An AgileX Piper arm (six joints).
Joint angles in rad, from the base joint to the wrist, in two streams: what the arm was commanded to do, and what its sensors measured. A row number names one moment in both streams.
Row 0, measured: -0.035 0.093 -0.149 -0.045 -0.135 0.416
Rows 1 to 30, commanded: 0.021 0.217 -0.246 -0.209 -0.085 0.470; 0.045 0.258 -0.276 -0.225 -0.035 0.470; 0.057 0.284 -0.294 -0.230 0.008 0.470; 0.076 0.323 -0.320 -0.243 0.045 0.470; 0.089 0.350 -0.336 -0.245 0.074 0.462; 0.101 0.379 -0.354 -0.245 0.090 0.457; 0.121 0.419 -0.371 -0.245 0.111 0.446; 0.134 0.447 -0.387 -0.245 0.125 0.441; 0.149 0.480 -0.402 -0.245 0.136 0.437; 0.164 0.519 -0.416 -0.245 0.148 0.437; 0.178 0.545 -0.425 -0.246 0.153 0.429; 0.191 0.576 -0.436 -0.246 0.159 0.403; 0.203 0.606 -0.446 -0.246 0.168 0.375; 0.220 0.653 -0.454 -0.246 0.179 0.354; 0.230 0.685 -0.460 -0.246 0.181 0.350; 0.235 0.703 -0.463 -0.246 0.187 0.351; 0.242 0.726 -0.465 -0.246 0.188 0.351; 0.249 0.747 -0.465 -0.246 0.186 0.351; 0.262 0.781 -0.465 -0.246 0.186 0.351; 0.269 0.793 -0.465 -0.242 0.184 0.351; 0.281 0.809 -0.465 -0.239 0.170 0.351; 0.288 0.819 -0.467 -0.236 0.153 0.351; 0.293 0.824 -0.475 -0.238 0.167 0.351; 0.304 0.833 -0.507 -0.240 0.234 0.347; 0.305 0.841 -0.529 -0.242 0.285 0.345; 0.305 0.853 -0.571 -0.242 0.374 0.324; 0.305 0.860 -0.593 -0.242 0.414 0.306; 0.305 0.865 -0.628 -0.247 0.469 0.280; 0.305 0.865 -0.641 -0.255 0.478 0.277; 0.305 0.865 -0.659 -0.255 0.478 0.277
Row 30, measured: 0.303 0.858 -0.601 -0.235 0.418 0.310
